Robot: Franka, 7 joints.
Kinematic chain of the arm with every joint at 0, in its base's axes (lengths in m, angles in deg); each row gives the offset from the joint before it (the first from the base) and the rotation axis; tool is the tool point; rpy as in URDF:
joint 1: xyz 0 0 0.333 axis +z
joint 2: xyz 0 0 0 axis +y
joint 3: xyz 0 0 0.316 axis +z
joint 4: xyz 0.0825 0 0 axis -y
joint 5: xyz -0.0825 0 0.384 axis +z
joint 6: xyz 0 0 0 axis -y
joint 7: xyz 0.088 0 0 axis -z
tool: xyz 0 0 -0.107 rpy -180 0 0
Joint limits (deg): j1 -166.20..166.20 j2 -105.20..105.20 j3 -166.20..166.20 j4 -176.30..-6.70 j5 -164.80..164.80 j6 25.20..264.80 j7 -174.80..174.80
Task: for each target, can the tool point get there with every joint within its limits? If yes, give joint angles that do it. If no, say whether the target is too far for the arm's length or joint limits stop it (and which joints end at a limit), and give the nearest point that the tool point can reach.
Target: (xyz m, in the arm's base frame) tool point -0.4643 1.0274 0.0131
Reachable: no: too far | nearest point -0.3399 0.7521 0.0988 | short by 0.314 m
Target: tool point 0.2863 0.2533 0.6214
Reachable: yes | joints 32.39 -40.00 13.17 -146.76 38.74 175.15 132.43
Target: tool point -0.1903 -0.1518 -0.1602
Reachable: yes | joints -111.21 88.67 -6.55 -102.03 -30.95 74.96 -147.40
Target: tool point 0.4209 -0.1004 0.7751
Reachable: yes | joints -95.07 69.95 130.96 -123.29 -9.19 189.54 11.50
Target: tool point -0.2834 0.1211 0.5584
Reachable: yes | joints 37.75 41.80 121.56 -126.75 36.51 47.24 -67.56
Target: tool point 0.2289 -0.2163 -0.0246
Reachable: yes | joints -20.92 69.81 -8.94 -145.07 22.53 246.29 63.63
